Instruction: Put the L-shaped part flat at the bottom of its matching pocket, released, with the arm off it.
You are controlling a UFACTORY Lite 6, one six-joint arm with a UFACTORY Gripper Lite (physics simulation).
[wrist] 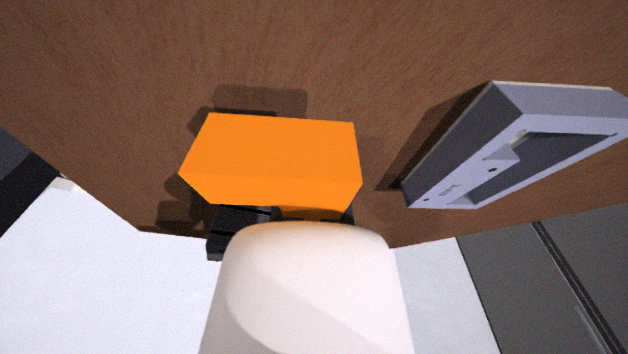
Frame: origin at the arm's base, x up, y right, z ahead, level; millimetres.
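Seen in the pictures: hand, its tool point: [311, 205].
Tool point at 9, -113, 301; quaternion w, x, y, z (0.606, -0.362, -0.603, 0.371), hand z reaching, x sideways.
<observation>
A point is followed by its place in that frame, as x, y, z.
The orange L-shaped part [272, 150] {4, -145, 326} is in the middle of the wrist view, its wide arm across the picture and its leg running down between the fingers. My gripper [312, 214] {9, -113, 301} is shut on that leg, whose end is hidden behind the pale rounded gripper housing. A shadow on the wood behind the part stands apart from it, and the part looks raised off the table. The grey block [570, 123] {-38, 7, 403} with the recessed pocket [560, 152] {-45, 60, 397} is at the right, apart from the part. The pocket looks angular; a light patch shows at its upper left corner.
The brown wooden table top [350, 45] {-74, -118, 349} runs under the part and the block. Its near edge crosses the lower picture, with pale floor [100, 290] beyond it. A dark grey panelled surface [510, 280] is at the lower right, and a dark object [20, 185] at the left edge.
</observation>
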